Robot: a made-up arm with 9 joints. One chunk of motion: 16 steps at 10 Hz.
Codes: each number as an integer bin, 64 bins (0 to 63) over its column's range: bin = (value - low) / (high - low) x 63, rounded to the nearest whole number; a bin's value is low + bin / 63 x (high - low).
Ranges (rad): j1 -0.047..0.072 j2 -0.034..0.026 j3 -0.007..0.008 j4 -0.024..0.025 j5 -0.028..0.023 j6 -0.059..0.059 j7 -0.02..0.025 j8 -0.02..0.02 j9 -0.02..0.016
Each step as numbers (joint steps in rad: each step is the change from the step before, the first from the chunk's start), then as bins.
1 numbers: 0.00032 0.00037 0.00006 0.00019 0.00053 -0.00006 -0.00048 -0.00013 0.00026
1 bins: 25 36 30 31 35 31 27 31 35
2 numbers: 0.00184 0.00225 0.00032 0.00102 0.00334 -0.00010 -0.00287 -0.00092 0.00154
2 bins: 26 38 31 32 39 31 24 30 38
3 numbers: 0.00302 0.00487 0.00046 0.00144 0.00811 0.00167 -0.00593 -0.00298 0.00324
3 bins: 26 41 31 33 45 32 20 27 41
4 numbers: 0.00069 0.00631 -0.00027 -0.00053 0.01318 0.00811 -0.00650 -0.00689 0.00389
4 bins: 25 42 28 30 51 36 19 21 42
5 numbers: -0.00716 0.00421 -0.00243 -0.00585 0.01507 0.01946 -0.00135 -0.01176 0.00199
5 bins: 21 40 19 23 53 42 26 13 38
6 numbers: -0.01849 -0.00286 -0.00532 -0.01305 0.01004 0.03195 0.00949 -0.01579 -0.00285
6 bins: 15 33 7 14 47 49 41 7 30
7 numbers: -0.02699 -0.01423 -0.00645 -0.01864 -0.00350 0.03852 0.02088 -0.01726 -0.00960
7 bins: 11 21 2 7 30 52 57 4 18
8 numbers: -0.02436 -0.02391 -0.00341 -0.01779 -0.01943 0.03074 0.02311 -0.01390 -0.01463
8 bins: 12 11 15 8 11 48 60 10 9
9 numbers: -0.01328 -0.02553 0.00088 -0.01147 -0.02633 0.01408 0.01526 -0.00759 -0.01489
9 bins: 18 9 33 16 2 39 49 20 9
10 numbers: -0.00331 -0.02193 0.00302 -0.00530 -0.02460 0.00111 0.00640 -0.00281 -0.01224
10 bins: 23 13 42 24 4 32 37 27 14
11 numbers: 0.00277 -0.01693 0.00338 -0.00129 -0.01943 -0.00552 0.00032 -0.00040 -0.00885
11 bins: 26 18 44 29 11 29 28 31 20
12 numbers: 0.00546 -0.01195 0.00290 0.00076 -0.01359 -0.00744 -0.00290 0.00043 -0.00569
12 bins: 28 23 42 32 18 28 24 32 25
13 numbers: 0.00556 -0.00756 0.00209 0.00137 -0.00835 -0.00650 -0.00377 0.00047 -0.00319
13 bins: 28 28 38 33 24 28 23 32 29
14 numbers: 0.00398 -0.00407 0.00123 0.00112 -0.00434 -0.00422 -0.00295 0.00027 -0.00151
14 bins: 27 31 35 32 29 29 24 32 32
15 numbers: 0.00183 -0.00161 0.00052 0.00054 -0.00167 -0.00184 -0.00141 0.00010 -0.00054
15 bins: 26 34 32 32 33 31 26 32 34
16 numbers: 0.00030 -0.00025 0.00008 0.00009 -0.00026 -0.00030 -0.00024 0.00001 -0.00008
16 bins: 25 35 30 31 34 31 28 32 35
